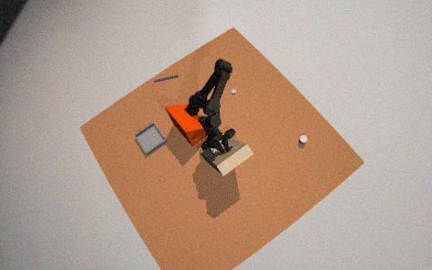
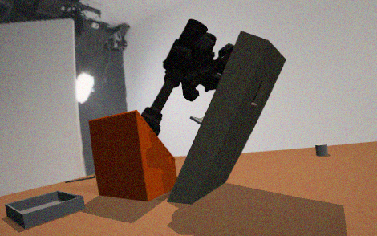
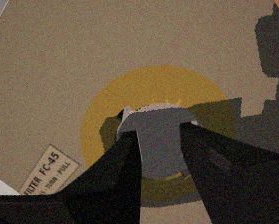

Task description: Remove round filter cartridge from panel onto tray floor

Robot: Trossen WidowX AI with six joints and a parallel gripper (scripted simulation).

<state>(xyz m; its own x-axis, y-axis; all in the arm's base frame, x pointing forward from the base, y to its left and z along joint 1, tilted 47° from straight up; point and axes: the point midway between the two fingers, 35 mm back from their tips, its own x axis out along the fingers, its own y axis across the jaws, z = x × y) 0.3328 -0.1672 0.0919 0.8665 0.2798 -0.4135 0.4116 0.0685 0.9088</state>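
Right now the round filter cartridge is 10 mm ahead of my gripper tip and 10 mm below it. Also, from my gripper tip: beige service panel: 40 mm behind, 10 mm to the left, 80 mm below; then grey tray: 470 mm behind, 220 mm to the right, 240 mm below; then grey ledge: 90 mm behind, 10 mm to the left, 100 mm below.
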